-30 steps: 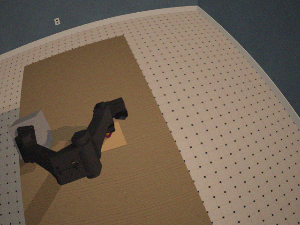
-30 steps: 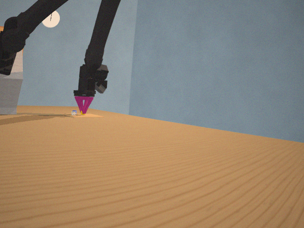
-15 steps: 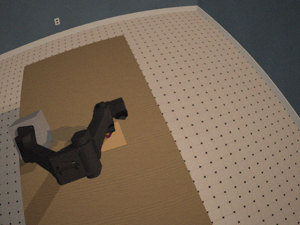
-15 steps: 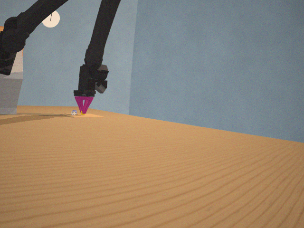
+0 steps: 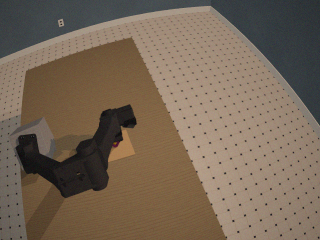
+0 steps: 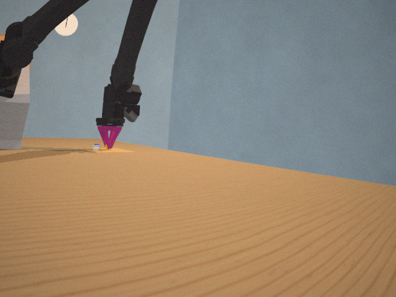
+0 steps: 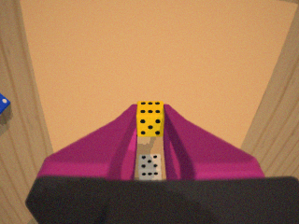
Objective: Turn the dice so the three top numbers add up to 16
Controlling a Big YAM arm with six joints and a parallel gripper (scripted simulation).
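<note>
Now: the yellow die right at my hand. From my hand the other things lie so: mat: 2 cm below; white die: 5 cm behind, 1 cm to the right, 1 cm below; blue die: 10 cm to the left, 1 cm below, 1 cm behind.
</note>
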